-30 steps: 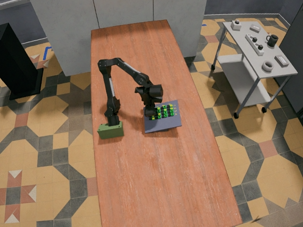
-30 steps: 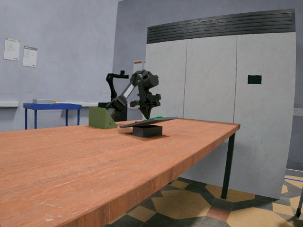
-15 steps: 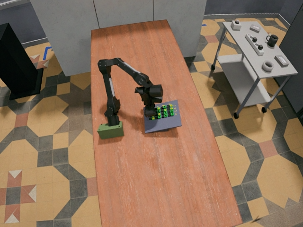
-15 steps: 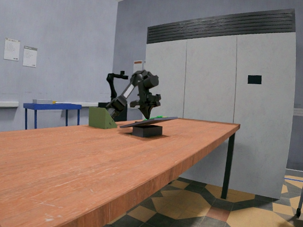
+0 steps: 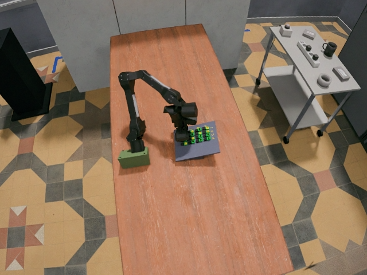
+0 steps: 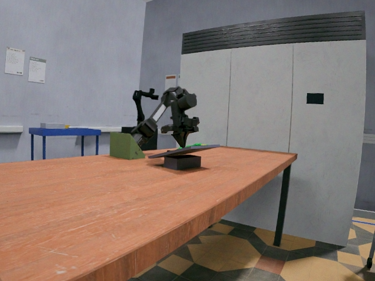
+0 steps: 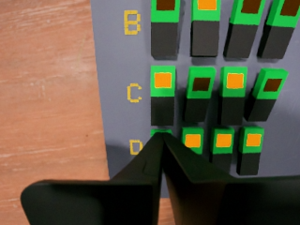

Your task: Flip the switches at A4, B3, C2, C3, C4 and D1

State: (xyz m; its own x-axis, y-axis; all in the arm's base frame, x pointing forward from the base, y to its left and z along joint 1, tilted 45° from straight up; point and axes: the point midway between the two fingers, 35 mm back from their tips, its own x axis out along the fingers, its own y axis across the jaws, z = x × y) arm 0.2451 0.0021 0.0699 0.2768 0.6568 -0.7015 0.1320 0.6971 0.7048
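Right now the switch D1 is 4 cm below my hand. Round my hand: switch C3: 3 cm ahead, 5 cm to the right, 3 cm below; switch D2: 1 cm behind, 2 cm to the right, 4 cm below; switch C2: 3 cm ahead, 3 cm to the right, 3 cm below.
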